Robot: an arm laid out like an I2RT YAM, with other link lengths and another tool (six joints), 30 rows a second.
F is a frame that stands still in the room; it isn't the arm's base.
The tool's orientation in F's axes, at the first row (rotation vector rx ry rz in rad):
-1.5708 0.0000 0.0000
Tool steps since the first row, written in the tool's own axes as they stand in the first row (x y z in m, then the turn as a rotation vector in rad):
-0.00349 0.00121 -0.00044 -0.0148 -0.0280 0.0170
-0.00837 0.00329 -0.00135 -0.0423 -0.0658 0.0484
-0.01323 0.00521 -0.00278 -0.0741 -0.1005 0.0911
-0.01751 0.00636 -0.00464 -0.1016 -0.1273 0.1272
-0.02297 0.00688 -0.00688 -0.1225 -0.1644 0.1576
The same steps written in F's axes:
-0.00349 -0.00044 -0.00121 -0.0148 0.0170 0.0280
-0.00837 -0.00135 -0.00329 -0.0423 0.0484 0.0658
-0.01323 -0.00278 -0.00521 -0.0741 0.0911 0.1005
-0.01751 -0.00464 -0.00636 -0.1016 0.1272 0.1273
-0.02297 -0.00688 -0.00688 -0.1225 0.1576 0.1644

